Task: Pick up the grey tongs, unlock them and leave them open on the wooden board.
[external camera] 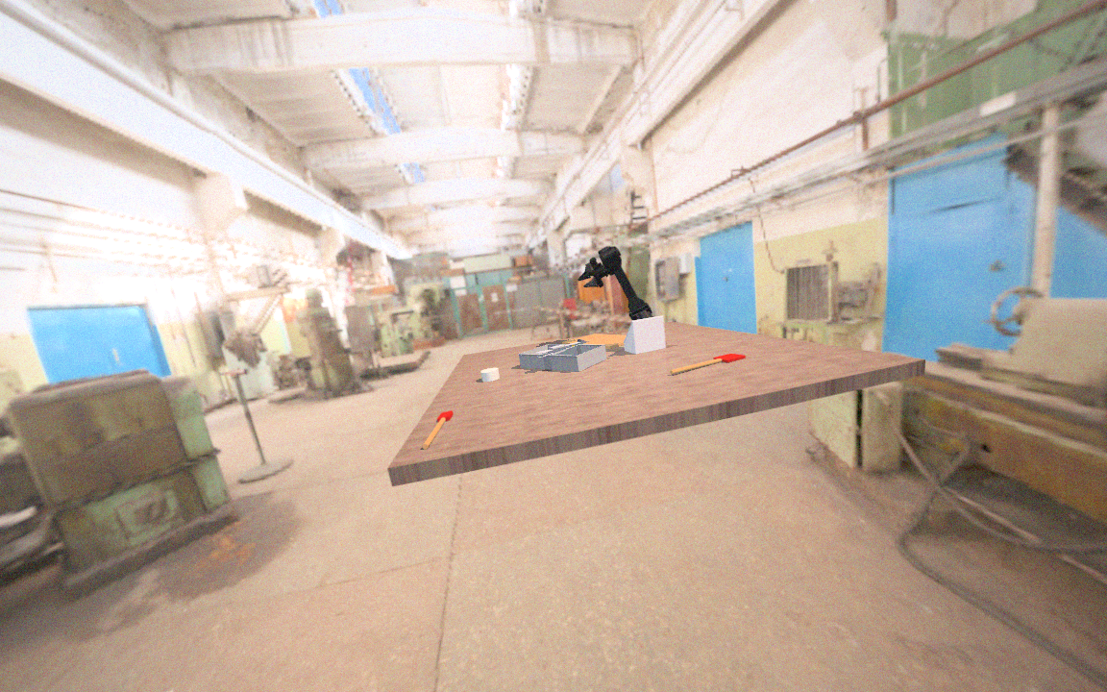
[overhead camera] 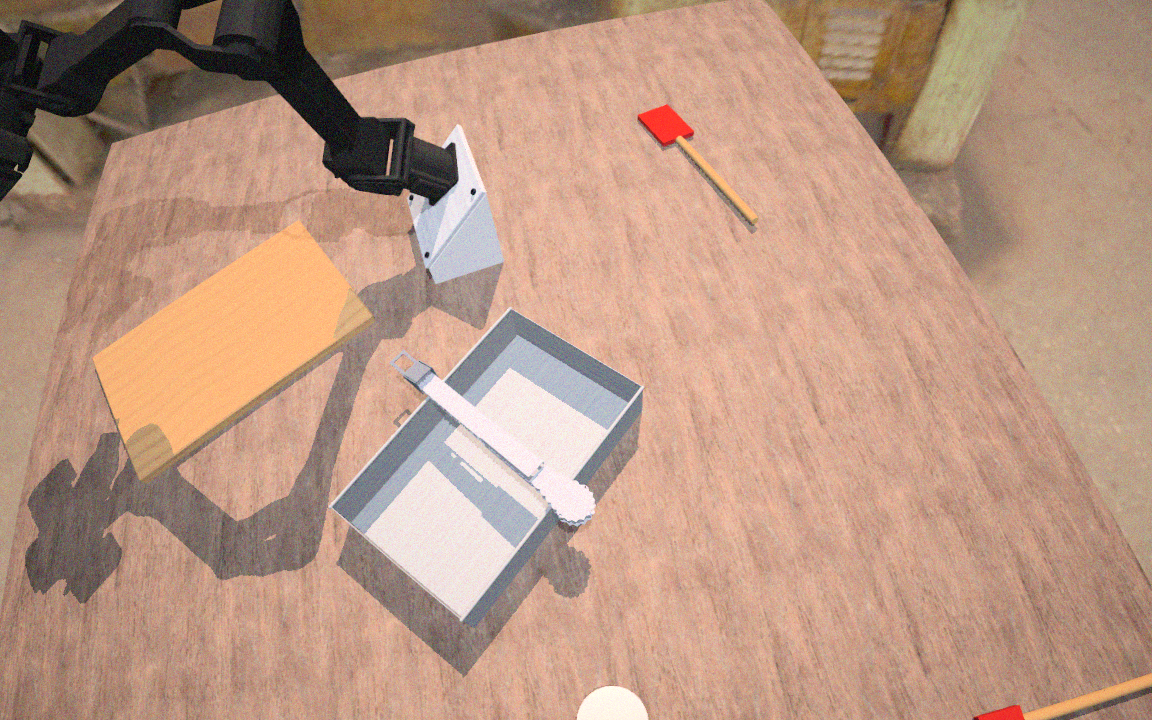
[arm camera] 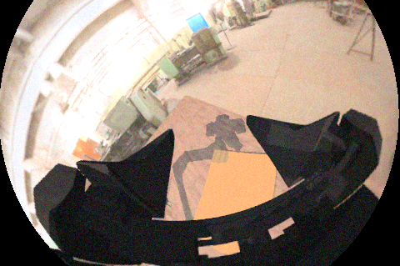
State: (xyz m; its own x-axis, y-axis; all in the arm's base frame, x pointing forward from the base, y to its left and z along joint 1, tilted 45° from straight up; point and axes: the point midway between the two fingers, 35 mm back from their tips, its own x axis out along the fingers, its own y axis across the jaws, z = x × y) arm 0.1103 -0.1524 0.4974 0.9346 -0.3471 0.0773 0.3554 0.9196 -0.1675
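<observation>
My gripper tip is 19 cm short of the grey roasting tin, 49 cm to the right of it and 28 cm above it. From my gripper tip the other things lie so: red spatula 26 cm behind, 82 cm to the left, 30 cm below; white round thing 48 cm ahead, 57 cm to the left, 29 cm below; wooden board 5 cm behind, 13 cm to the left, 30 cm below.
</observation>
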